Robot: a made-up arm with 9 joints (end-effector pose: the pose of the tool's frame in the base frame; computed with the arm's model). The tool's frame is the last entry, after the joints.
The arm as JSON. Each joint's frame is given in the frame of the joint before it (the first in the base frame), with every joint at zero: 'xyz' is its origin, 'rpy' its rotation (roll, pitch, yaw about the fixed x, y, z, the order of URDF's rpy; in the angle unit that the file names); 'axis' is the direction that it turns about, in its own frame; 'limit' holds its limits. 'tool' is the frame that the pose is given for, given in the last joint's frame.
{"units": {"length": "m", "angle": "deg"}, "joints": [
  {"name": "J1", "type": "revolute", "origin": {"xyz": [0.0, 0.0, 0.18], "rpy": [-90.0, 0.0, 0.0]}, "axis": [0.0, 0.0, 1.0], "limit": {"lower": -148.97, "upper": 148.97}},
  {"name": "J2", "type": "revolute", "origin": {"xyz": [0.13, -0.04, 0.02], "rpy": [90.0, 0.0, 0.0]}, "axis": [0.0, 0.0, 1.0], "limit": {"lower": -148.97, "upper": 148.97}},
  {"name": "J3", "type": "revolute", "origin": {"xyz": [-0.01, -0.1, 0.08], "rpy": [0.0, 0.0, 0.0]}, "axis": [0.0, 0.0, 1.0], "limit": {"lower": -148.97, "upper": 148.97}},
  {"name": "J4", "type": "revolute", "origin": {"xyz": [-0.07, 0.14, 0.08], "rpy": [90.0, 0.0, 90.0]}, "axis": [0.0, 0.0, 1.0], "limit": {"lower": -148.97, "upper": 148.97}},
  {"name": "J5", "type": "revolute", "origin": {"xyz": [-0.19, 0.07, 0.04], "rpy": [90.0, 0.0, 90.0]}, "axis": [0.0, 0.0, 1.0], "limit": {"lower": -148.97, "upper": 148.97}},
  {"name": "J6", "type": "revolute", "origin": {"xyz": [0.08, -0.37, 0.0], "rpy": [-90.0, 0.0, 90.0]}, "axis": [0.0, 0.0, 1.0], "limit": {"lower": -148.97, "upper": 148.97}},
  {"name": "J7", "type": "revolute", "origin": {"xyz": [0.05, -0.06, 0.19], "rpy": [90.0, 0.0, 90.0]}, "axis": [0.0, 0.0, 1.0], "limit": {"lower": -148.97, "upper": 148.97}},
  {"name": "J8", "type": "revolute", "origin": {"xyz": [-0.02, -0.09, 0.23], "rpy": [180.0, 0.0, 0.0]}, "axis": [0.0, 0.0, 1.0], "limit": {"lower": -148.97, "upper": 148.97}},
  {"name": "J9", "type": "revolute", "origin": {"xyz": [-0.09, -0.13, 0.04], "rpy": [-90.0, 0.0, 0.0]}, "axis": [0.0, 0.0, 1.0], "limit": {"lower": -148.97, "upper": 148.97}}
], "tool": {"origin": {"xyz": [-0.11, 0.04, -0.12], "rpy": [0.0, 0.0, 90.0]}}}
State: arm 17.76 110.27 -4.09 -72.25 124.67 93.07 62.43 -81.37 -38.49
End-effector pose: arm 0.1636 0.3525 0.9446 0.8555 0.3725 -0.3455 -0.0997
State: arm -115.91 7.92 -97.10 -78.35 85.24 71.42 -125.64 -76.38 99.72
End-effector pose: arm -0.7590 0.4071 0.4307 0.5516 0.7283 0.3920 0.1083
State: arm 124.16 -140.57 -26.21 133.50 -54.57 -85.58 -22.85 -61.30 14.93
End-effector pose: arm 0.2493 -0.3205 -0.6946 0.6597 -0.5904 -0.0763 0.4587
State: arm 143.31 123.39 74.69 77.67 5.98 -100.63 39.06 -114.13 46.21
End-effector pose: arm -0.2205 0.4072 -0.3410 0.7336 0.6547 0.1067 -0.1477
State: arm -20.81 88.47 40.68 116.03 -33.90 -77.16 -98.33 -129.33 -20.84
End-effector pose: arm -0.1204 -0.7039 0.8118 0.0842 0.6252 0.4877 0.6035
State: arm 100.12 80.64 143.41 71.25 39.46 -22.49 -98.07 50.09 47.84
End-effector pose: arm -0.0520 0.1557 -0.1079 0.0563 -0.4410 0.8955 -0.0210
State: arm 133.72 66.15 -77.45 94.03 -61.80 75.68 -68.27 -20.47 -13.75
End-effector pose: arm -0.5420 0.3898 -0.0388 0.2020 0.3829 -0.4857 0.7594
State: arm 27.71 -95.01 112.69 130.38 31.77 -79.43 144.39 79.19 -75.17
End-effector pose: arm -0.3376 -0.2755 0.6242 0.0358 -0.7468 -0.4114 -0.5213
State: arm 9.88 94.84 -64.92 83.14 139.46 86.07 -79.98 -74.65 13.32
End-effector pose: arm 0.1100 -0.3561 -0.0143 0.3898 -0.3850 0.6363 0.5431
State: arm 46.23 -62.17 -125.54 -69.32 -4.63 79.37 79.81 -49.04 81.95
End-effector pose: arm 0.6314 -0.3155 0.3531 0.3993 -0.8436 0.3380 -0.1213
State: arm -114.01 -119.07 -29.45 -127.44 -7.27 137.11 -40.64 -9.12 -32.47
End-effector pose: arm -0.9823 0.1829 0.3646 0.3957 0.3260 -0.4655 0.7214
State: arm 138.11 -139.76 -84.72 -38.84 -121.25 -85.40 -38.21 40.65 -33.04
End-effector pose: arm 0.3069 0.1639 0.3212 0.5399 0.0548 -0.4987 -0.6759
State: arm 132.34 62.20 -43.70 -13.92 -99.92 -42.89 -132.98 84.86 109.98
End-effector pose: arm -0.2167 0.0435 0.1591 0.0390 0.8606 -0.5077 -0.0022
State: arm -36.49 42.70 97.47 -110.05 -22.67 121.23 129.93 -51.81 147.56
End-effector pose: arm 0.0754 -0.5551 0.8367 0.7819 -0.5132 0.1902 0.2985
